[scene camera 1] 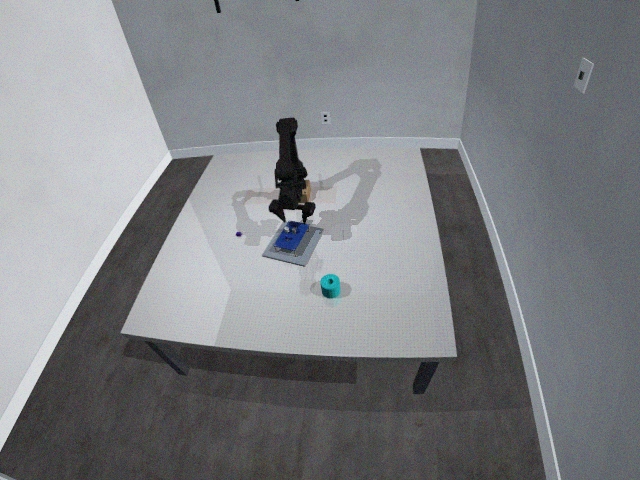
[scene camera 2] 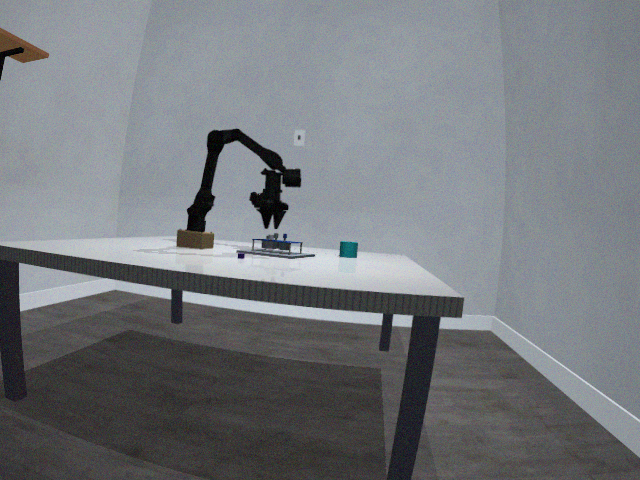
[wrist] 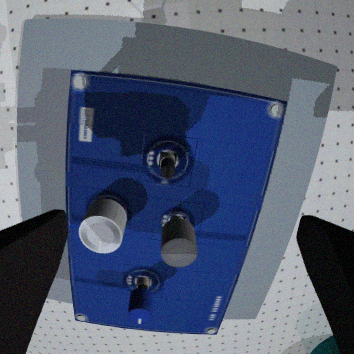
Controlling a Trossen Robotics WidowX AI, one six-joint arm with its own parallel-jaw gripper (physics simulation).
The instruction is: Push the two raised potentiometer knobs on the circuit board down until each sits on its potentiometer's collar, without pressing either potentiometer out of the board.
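Places are measured from the arm's base along level axes (x ahead, y left, z up), in centimetres.
Pixels of known places: gripper, between the fingertips: (scene camera 1: 294, 222) (scene camera 2: 271, 228) (wrist: 185, 226); arm's base, origin of its link: (scene camera 1: 299, 185) (scene camera 2: 195, 231).
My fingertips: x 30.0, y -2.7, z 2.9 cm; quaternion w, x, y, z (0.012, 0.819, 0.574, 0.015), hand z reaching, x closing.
For each thing: its middle in the pictures, then the offset to it from my fingertips. "spot": a spot on its surface instead.
- blue circuit board, a spot on its surface: (scene camera 1: 292, 239) spot: dx +5.6, dy -1.8, dz -4.0 cm
- ribbed knob with a white top, middle of its body: (wrist: 99, 234) dx +0.4, dy -3.9, dz -1.9 cm
- grey knob, middle of its body: (wrist: 178, 241) dx +2.1, dy -0.8, dz -2.3 cm
- slim dark blue knob, middle of its body: (wrist: 140, 305) dx +5.4, dy -4.0, dz -2.1 cm
- dark shaft, middle of its body: (wrist: 167, 167) dx -1.2, dy -0.2, dz -3.1 cm
- teal cylinder, middle of its body: (scene camera 1: 330, 286) (scene camera 2: 348, 249) dx +30.6, dy +11.4, dz -6.1 cm
- small purple piece, middle of its body: (scene camera 2: 241, 255) (scene camera 1: 238, 234) dx -6.8, dy -27.5, dz -8.3 cm
The blue circuit board (scene camera 1: 292, 239) (wrist: 225, 150) stands on thin legs above a grey base plate (scene camera 1: 309, 254) (scene camera 2: 308, 255) (wrist: 305, 150). In the wrist view, a ribbed knob with a white top (wrist: 102, 232) is at the left, a grey knob (wrist: 179, 247) near the middle and a slim dark blue knob (wrist: 140, 302) lower down. A dark shaft (wrist: 167, 164) stands in a ring above them. Collar gaps under the knobs are too small to judge. My gripper (scene camera 1: 294, 221) (scene camera 2: 271, 227) (wrist: 185, 226) is open and empty, pointing down above the board, apart from the knobs.
A teal cylinder (scene camera 1: 330, 288) (scene camera 2: 348, 250) (wrist: 327, 346) with a hole in its top stands beyond the board, on the side away from the arm's base. A small purple piece (scene camera 1: 238, 234) (scene camera 2: 240, 255) lies beside the board. The arm stands on a wooden block (scene camera 2: 194, 239).
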